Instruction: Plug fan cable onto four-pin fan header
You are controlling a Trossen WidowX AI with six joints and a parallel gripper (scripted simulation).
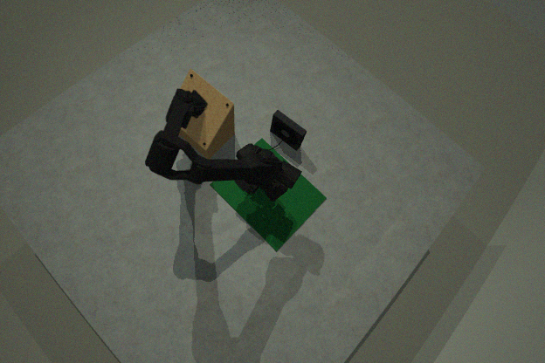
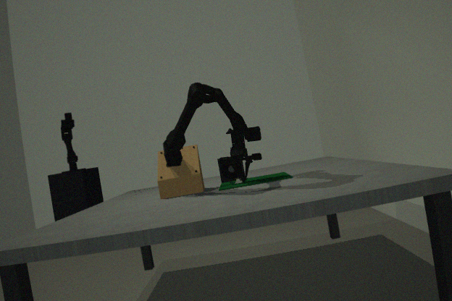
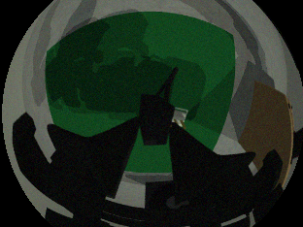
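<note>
My gripper tip is 1 cm to the left of the dark plug and 1 cm below it. The rest, counted from my gripper tip: black fan 5 cm behind, 17 cm to the left, 4 cm above; green board 5 cm ahead, 3 cm below.
</note>
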